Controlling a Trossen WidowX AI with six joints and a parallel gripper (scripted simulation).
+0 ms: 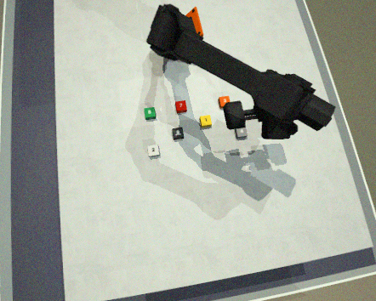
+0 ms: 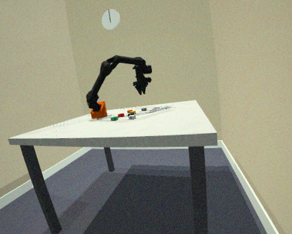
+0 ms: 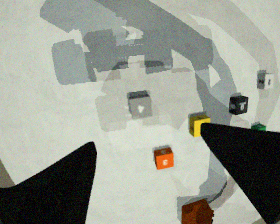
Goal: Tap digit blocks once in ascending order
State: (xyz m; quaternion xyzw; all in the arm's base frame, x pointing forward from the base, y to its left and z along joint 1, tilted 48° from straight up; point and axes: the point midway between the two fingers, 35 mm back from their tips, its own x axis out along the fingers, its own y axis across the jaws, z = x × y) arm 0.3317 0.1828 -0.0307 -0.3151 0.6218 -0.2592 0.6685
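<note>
Now: the yellow block 5 cm behind my gripper tip, 11 cm to the right of it and 12 cm below it. Round my gripper tip: grey block: 1 cm behind, 1 cm to the right, 12 cm below; then black block: 2 cm behind, 20 cm to the right, 12 cm below; then orange block: 11 cm behind, 4 cm to the right, 12 cm below.
</note>
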